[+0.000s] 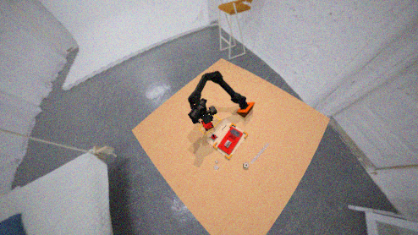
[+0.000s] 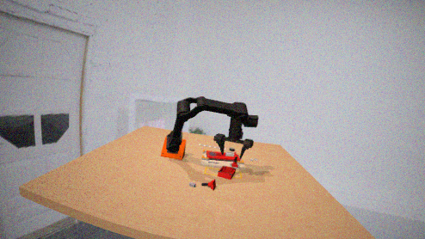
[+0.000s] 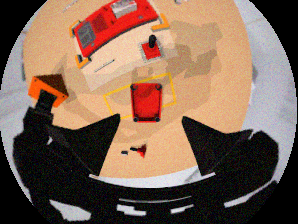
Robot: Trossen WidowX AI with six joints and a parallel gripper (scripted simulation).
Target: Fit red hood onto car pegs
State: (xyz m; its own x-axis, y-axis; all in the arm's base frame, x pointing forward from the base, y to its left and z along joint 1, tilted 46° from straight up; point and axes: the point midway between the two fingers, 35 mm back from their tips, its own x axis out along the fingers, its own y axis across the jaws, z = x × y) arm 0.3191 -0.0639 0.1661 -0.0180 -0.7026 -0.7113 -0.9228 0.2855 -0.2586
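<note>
The red hood lies 9 cm below my gripper tip and 1 cm behind it. Also, from my gripper tip: pale strip: 47 cm to the left, 10 cm below, 8 cm behind.
</note>
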